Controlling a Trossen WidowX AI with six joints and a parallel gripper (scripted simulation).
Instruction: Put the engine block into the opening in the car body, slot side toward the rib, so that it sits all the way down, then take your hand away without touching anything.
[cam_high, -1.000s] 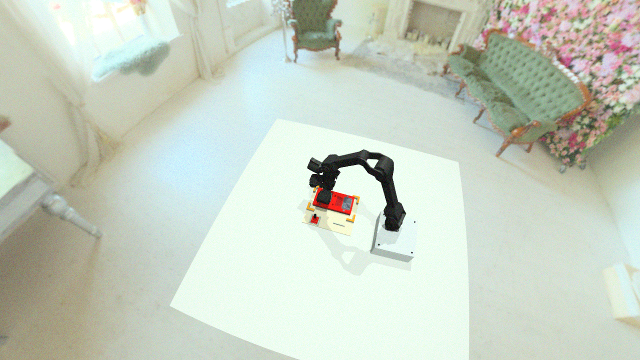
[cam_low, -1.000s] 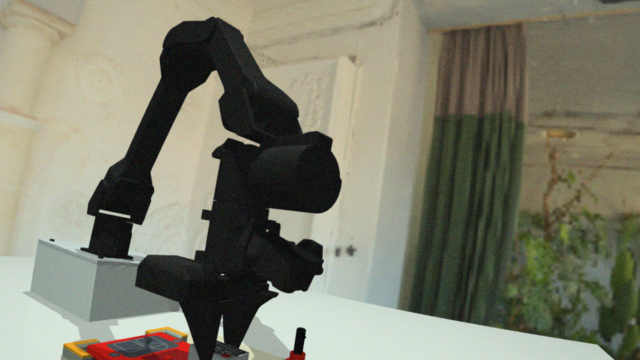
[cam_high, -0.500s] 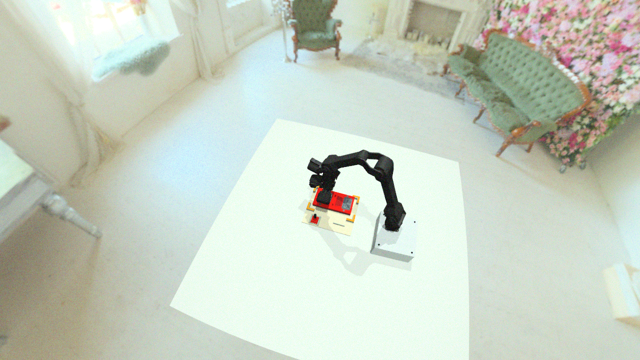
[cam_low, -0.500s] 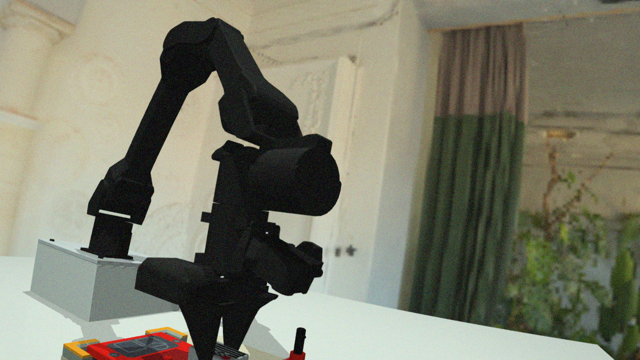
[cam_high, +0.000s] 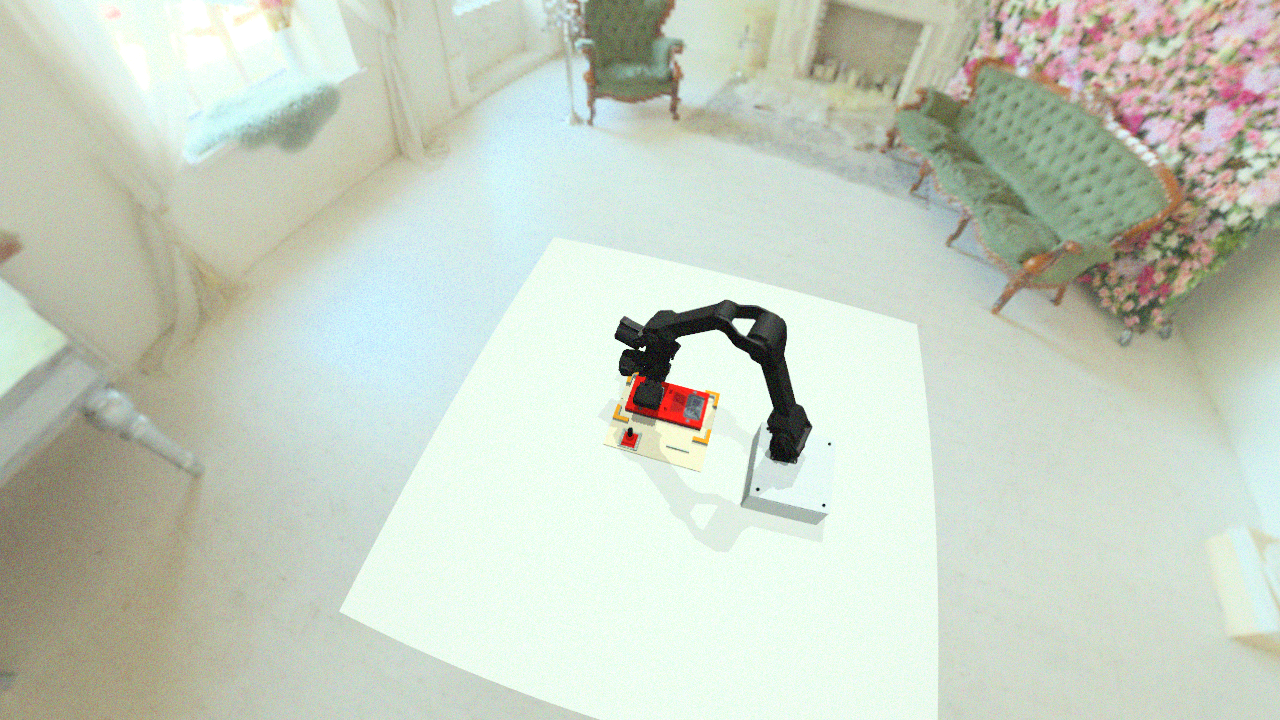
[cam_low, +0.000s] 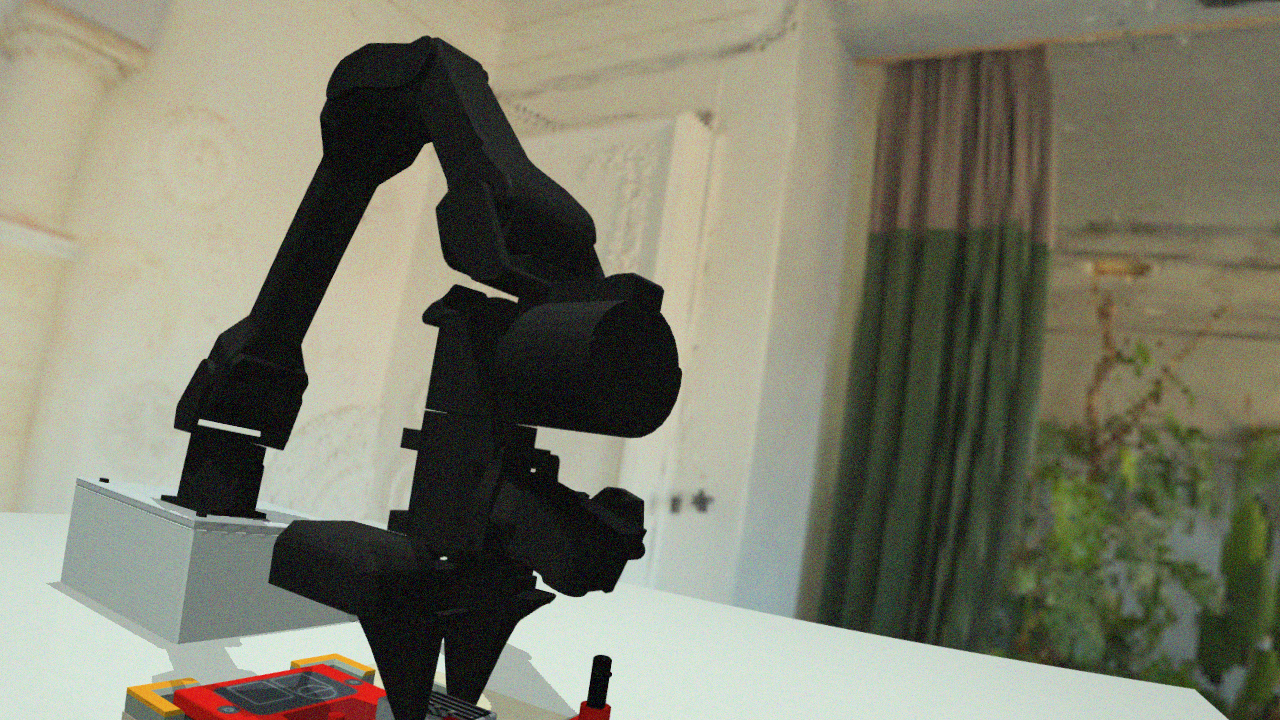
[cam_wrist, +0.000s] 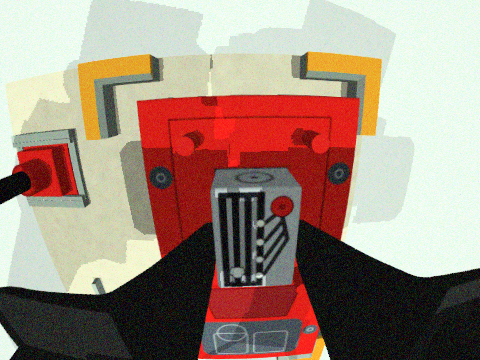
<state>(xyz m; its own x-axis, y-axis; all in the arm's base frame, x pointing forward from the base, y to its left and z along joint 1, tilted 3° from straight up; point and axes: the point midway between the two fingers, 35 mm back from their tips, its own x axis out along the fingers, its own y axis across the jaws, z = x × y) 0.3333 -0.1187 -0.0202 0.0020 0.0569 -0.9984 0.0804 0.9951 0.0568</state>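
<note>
Right now my gripper tip is 4 cm to the right of the clamp cradle, 3 cm past it and 3 cm above it. Round my gripper tip: grey engine block: 1 cm below.
</note>
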